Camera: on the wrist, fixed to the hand. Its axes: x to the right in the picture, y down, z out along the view.
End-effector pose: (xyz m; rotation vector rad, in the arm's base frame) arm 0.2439 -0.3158 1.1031 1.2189 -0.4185 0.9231
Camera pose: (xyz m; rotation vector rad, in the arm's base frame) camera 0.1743 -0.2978 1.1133 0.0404 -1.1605 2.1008
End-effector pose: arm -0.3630 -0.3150 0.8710 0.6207 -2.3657 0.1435
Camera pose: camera -0.3591 -0.2428 0.8779 -1.3198 -1.8249 0.2724
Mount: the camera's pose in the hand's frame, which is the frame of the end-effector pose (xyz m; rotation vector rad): -0.0267 0.0621 -0.0265 -0.4946 0.4300 1.4924
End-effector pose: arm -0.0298 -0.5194 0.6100 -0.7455 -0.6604 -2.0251
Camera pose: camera 0.0284 -0.5539 0.5837 -0.6813 0.5939 -0.8237
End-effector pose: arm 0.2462 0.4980 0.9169 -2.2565 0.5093 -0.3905
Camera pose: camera 0.1969 0.4556 0.8846 -1.5394 2.4250 0.0778
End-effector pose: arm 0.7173 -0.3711 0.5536 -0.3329 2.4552 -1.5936
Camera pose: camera 0.7303 -0.3157 0.5085 1.5239 2.1369 -0.3899
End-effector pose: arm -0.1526 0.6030 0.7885 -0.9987 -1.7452 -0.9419
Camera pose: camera -0.0804 0.5972 0.7830 -1.7835 -0.1046 -0.4566
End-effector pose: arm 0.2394 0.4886 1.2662 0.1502 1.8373 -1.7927
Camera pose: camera 0.2816 0.5279 1.2221 1.3469 1.5220 -0.2621
